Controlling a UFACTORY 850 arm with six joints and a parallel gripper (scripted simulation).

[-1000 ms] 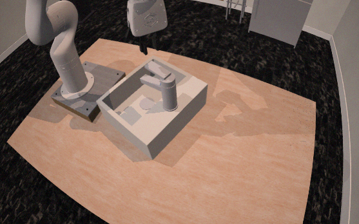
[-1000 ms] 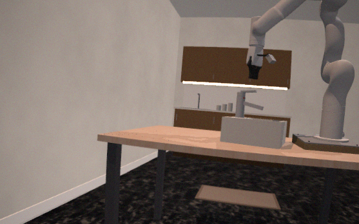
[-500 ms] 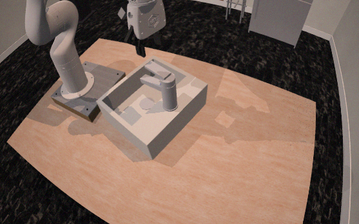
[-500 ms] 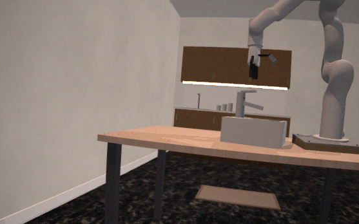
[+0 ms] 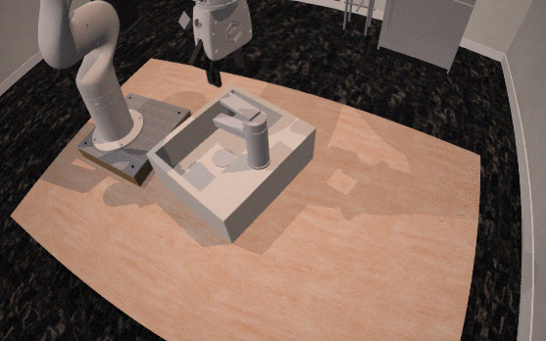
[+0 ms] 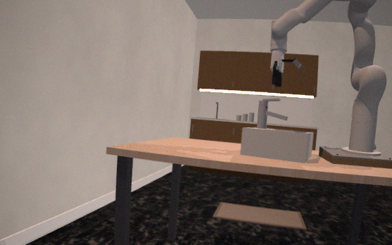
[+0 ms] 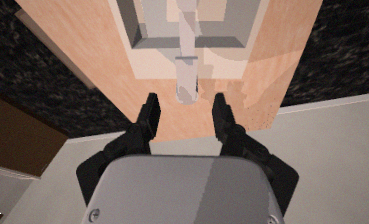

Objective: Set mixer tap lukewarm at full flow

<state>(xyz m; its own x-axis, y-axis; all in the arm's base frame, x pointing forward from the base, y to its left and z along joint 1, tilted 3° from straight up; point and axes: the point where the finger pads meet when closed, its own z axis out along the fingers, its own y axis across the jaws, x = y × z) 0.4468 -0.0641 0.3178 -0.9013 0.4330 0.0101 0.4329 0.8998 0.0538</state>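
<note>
The flat lever lies 20 mm ahead of my hand, 10 mm to the right of it and 90 mm below it. The rest, counted from my hand: grey mixer tap 40 mm ahead, 20 mm to the right, 130 mm below; then grey sink basin 50 mm behind, 20 mm to the left, 320 mm below.
</note>
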